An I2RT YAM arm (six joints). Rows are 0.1 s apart.
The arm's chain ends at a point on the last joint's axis. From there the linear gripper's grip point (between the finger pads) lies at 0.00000 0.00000 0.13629 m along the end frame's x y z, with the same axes.
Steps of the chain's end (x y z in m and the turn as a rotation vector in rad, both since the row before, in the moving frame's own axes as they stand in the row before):
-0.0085 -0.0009 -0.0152 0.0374 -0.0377 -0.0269
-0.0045 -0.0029 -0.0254 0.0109 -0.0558 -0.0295
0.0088 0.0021 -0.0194 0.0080 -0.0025 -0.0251
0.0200 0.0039 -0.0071 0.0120 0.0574 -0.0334
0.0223 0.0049 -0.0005 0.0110 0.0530 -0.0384
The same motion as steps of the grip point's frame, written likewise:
-0.0137 -0.0059 -0.0154 0.0374 -0.0377 -0.0269
-0.0121 -0.0043 -0.0256 0.0109 -0.0558 -0.0295
0.0084 0.0010 -0.0194 0.0080 -0.0025 -0.0251
0.0278 0.0021 -0.0073 0.0120 0.0574 -0.0334
0.0295 0.0033 -0.0007 0.0110 0.0530 -0.0384

